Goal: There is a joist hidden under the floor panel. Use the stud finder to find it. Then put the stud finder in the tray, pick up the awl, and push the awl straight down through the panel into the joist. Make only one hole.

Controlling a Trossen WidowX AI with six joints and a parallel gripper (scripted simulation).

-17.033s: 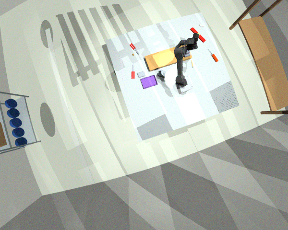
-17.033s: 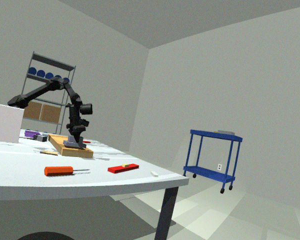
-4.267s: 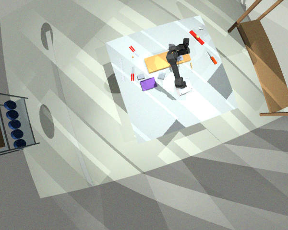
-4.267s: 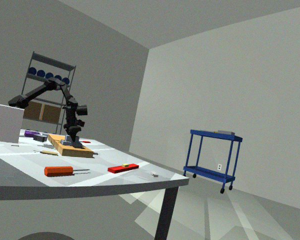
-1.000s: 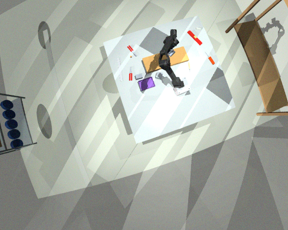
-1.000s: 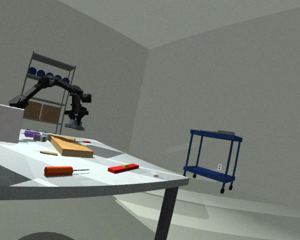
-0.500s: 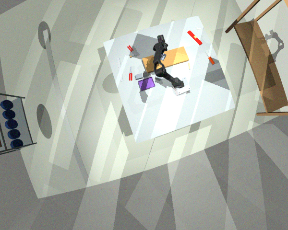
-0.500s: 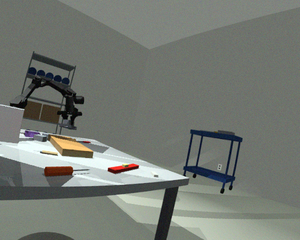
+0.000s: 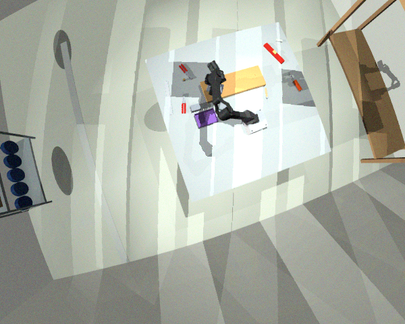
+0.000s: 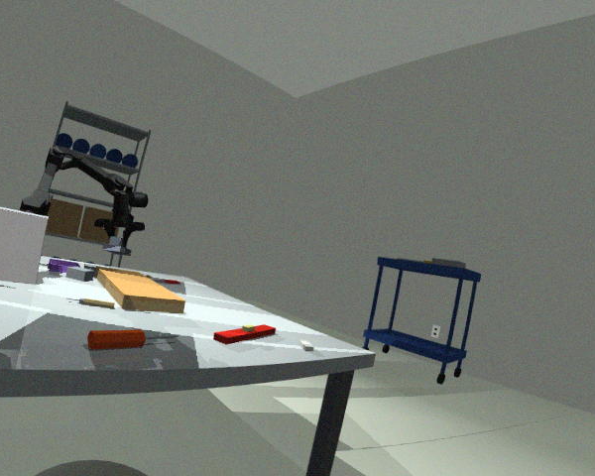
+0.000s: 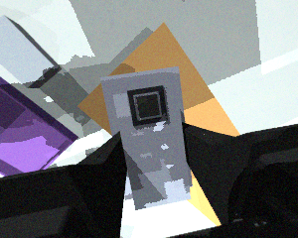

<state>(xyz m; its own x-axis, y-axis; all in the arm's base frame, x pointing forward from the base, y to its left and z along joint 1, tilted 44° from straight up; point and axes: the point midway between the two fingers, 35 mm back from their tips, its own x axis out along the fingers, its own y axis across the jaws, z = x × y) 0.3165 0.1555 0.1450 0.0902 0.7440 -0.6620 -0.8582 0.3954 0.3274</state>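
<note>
The purple tray lies 180 mm behind my gripper tip, 110 mm to the left of it and 120 mm below it. Also, from my gripper tip: grey stud finder 10 mm to the left, 20 mm above; then awl 130 mm behind, 440 mm to the right, 130 mm below; then red level 240 mm ahead, 640 mm to the right, 120 mm below.
</note>
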